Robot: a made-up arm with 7 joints.
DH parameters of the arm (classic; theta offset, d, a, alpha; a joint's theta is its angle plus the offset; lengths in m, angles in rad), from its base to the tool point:
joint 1: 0 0.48 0 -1.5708
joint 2: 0 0 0 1.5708
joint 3: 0 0.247 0.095 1.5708
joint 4: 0 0 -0.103 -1.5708
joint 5: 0 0.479 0 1.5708
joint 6: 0 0 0.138 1.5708
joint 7: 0 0 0 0
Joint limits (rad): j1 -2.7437..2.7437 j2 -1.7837..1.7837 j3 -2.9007..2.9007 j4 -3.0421..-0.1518 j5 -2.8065..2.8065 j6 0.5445..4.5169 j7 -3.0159..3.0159
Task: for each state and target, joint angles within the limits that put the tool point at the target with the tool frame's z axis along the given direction. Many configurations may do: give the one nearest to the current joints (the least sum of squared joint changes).
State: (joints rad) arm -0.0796 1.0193 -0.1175 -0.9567 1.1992 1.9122 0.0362
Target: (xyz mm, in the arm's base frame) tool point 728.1 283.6 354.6 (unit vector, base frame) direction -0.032 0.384 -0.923
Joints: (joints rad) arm 0.5704 0.7076 -0.1399 -1.6118 0.6696 2.3540 0.0362
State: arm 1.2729 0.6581 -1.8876 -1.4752 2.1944 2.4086 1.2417
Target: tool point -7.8 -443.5 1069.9 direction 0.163 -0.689 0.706
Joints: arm 0.8572 0.0275 -2.2488 -0.8248 2.3388 3.1101 1.2417
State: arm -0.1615 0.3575 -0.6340 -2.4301 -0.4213 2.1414 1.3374
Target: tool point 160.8 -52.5 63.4 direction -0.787 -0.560 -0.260
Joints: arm 0.0722 0.3566 -0.4039 -3.0421 -0.9878 2.0786 1.3374
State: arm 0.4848 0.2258 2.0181 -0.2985 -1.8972 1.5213 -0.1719
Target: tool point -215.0 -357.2 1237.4 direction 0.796 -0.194 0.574
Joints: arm 1.3623 -0.4886 1.3172 -0.1543 -2.6350 1.9823 -0.1719
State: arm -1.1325 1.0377 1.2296 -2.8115 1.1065 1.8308 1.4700
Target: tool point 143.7 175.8 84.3 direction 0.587 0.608 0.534
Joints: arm -1.4127 0.9876 0.6467 -2.9783 1.3777 1.6713 1.4700
